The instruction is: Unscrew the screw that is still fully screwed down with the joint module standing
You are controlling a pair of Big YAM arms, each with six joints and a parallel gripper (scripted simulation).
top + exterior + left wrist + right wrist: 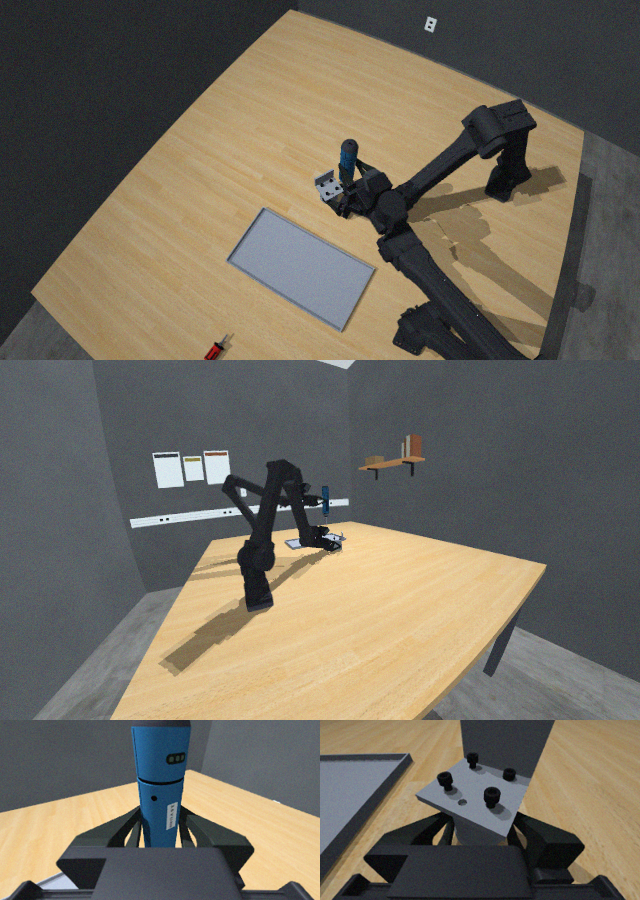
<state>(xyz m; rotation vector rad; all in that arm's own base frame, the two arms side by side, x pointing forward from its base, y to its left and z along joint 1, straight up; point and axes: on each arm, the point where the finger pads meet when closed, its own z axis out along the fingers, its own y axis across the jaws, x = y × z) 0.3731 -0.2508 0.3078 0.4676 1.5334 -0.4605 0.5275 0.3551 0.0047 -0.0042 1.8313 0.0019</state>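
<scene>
My right hand is 1 cm below the joint module. Also, from my right hand: grey bracket 5 cm above; then grey tray 25 cm to the left, 8 cm behind, 2 cm below.
</scene>
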